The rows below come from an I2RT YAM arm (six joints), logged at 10 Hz.
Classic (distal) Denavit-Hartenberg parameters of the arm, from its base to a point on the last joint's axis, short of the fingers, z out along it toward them. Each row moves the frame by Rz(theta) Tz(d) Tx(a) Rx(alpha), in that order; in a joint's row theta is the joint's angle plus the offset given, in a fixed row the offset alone. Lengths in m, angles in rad.
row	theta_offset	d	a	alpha
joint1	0	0.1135	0.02	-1.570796
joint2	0	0	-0.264	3.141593
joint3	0.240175	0	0.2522	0
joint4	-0.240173	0	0.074	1.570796
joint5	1.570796	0	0	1.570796
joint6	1.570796	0.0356	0	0
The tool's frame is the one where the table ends.
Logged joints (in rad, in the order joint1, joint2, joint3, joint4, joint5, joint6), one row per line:
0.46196 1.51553 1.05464 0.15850 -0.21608 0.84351
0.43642 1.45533 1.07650 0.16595 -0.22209 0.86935
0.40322 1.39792 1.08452 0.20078 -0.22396 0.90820
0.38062 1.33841 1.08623 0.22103 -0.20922 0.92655
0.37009 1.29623 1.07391 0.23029 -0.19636 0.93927
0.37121 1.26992 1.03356 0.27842 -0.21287 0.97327
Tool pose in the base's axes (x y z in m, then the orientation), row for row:
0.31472 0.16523 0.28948 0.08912 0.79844 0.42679 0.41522
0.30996 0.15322 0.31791 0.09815 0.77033 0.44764 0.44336
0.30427 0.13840 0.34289 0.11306 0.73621 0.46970 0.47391
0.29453 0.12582 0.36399 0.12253 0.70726 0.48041 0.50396
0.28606 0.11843 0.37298 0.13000 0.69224 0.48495 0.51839
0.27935 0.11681 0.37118 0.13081 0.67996 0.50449 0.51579
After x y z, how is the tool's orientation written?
As a quaternion, x y z w.
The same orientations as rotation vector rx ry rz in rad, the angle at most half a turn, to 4 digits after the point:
0.2239 2.0057 1.0721
0.2434 1.9104 1.1101
0.2766 1.8010 1.1490
0.2958 1.7075 1.1598
0.3119 1.6608 1.1635
0.3142 1.6332 1.2117

